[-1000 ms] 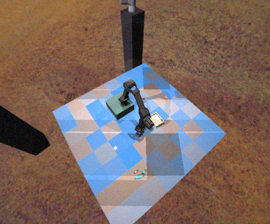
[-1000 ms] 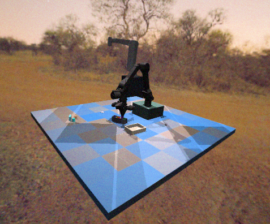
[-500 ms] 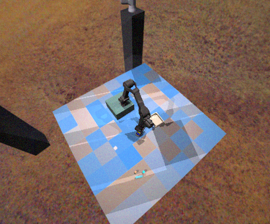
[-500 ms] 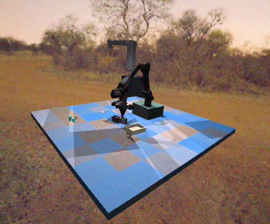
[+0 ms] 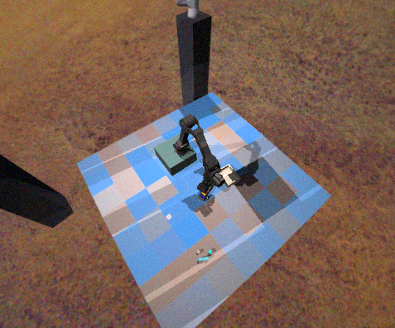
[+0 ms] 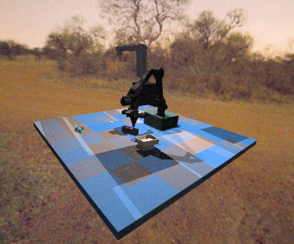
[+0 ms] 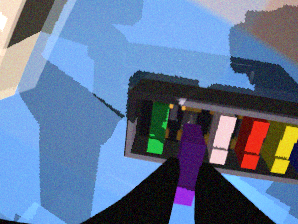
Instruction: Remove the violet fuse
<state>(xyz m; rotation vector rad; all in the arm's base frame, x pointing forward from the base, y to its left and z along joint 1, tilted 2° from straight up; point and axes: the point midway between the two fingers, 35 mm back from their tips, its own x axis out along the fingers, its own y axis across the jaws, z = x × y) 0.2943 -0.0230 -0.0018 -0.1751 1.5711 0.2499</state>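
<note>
Right now the green fuse is 5 cm below my gripper tip and 2 cm to the left of it. From my gripper tip the other things lie so: violet fuse 1 cm below; then beige tray 17 cm to the left, 7 cm below, 3 cm ahead; then white fuse 5 cm below, 2 cm to the right, 1 cm ahead.
</note>
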